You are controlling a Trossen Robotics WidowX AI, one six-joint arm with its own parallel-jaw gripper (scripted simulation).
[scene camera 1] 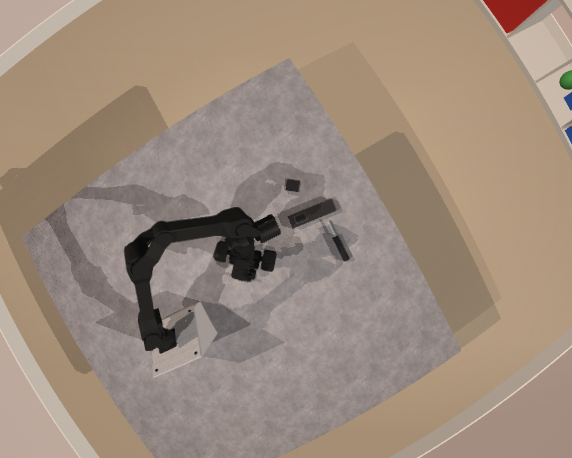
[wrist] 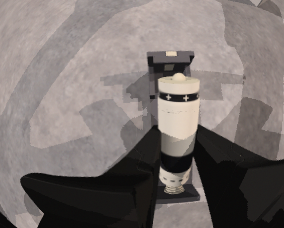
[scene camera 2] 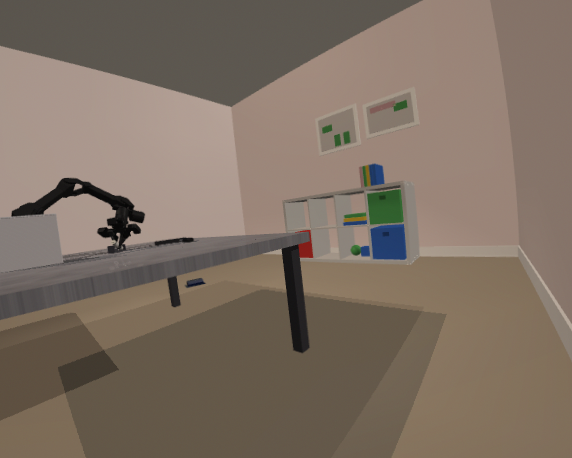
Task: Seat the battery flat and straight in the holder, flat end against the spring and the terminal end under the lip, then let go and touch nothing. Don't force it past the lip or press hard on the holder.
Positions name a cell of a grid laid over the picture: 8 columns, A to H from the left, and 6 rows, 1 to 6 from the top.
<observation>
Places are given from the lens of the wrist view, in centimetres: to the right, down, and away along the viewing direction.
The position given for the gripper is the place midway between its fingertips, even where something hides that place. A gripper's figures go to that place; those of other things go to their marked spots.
gripper (wrist: E4): 2, 1, 10
battery (wrist: F3): 2, -1, 7
</observation>
